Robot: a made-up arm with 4 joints.
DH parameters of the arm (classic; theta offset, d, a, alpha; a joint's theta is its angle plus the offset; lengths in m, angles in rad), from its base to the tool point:
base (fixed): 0 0 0 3.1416
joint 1: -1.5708 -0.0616 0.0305 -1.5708
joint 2: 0 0.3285 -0.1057 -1.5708
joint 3: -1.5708 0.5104 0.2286 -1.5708
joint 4: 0 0.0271 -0.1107 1.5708
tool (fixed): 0 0.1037 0 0
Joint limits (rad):
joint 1: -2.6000..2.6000
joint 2: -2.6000..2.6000
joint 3: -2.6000..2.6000
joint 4: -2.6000..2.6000
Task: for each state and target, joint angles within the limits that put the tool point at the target. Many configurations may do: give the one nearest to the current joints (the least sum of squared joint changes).
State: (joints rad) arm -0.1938 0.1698 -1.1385 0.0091
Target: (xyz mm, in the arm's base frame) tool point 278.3 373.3 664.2
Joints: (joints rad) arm -0.4465 -0.5906 -0.9757 -0.0868
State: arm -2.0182 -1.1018 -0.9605 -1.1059
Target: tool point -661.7 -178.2 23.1
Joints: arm -2.4548 -1.9262 -0.8728 -0.7731
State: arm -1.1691 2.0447 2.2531 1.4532
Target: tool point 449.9 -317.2 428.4
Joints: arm -0.6114 1.2493 1.9539 1.4097
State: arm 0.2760 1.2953 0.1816 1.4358
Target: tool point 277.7 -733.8 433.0
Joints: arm 0.5365 0.9809 0.3273 1.3878
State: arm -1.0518 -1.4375 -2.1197 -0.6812
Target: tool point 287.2 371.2 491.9
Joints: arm -0.0990 -0.9865 -1.9803 -0.8455
